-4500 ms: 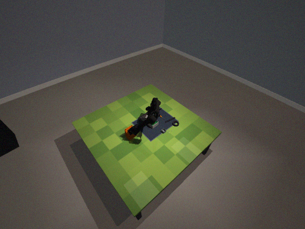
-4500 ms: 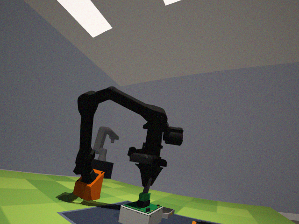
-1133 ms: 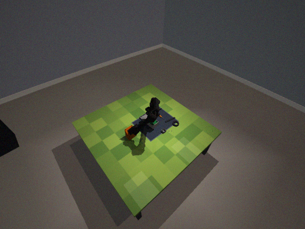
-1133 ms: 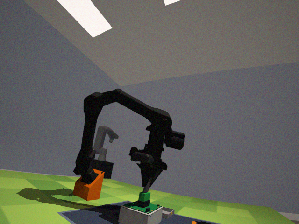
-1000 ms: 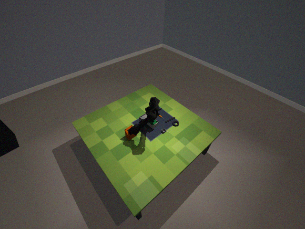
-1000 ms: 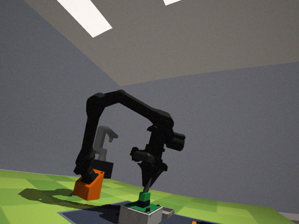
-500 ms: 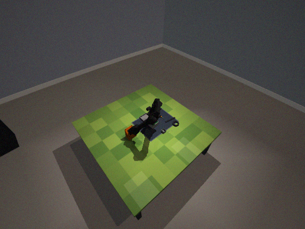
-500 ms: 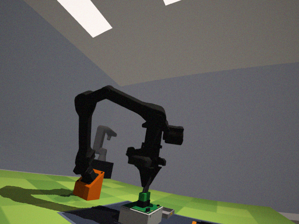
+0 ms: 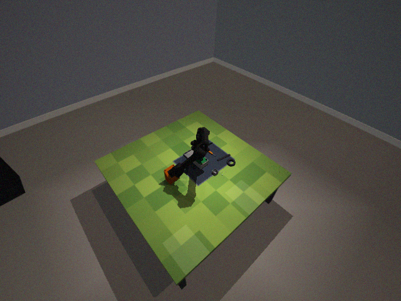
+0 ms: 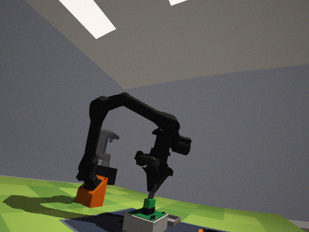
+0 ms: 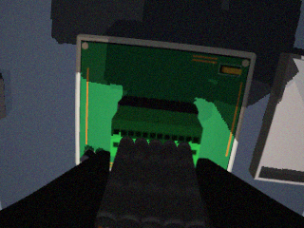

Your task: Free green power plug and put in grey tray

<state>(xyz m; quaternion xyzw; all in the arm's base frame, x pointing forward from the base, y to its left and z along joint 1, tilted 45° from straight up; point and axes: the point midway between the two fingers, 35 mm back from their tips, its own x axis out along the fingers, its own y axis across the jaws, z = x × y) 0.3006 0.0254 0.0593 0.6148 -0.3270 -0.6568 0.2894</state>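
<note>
Right now the green power plug is 3 cm below my gripper tip. Round my gripper tip: dark mat (12 cm below, 5 cm ahead); dark bar (21 cm ahead, 12 cm below, 11 cm to the right).
</note>
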